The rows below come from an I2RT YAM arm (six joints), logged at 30 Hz.
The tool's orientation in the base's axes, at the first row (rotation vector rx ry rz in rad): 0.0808, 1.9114, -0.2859
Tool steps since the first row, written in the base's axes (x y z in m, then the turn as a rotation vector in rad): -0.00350, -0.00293, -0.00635, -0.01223, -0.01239, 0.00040; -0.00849, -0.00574, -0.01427, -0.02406, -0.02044, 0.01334; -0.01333, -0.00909, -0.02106, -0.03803, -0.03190, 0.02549; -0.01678, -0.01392, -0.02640, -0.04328, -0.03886, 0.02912; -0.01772, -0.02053, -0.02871, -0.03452, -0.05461, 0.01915; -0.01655, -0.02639, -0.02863, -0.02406, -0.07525, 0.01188; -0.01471, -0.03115, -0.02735, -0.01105, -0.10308, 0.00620; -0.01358, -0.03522, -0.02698, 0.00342, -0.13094, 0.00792; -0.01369, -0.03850, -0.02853, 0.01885, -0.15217, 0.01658
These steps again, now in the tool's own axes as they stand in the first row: 0.00739, -0.00251, -0.00044, 0.00497, -0.01443, -0.00839; 0.01677, -0.00494, -0.00176, -0.00225, -0.02658, -0.02152; 0.02508, -0.00804, -0.00318, -0.00770, -0.04231, -0.03555; 0.03167, -0.01254, -0.00345, -0.00866, -0.05065, -0.03989; 0.03470, -0.01875, -0.00199, -0.00116, -0.06261, -0.02489; 0.03470, -0.02421, 0.00044, 0.00361, -0.07940, -0.00806; 0.03324, -0.02866, 0.00284, 0.00660, -0.10291, 0.01230; 0.03283, -0.03244, 0.00471, 0.00217, -0.12735, 0.03158; 0.03459, -0.03539, 0.00590, -0.00960, -0.14628, 0.04791
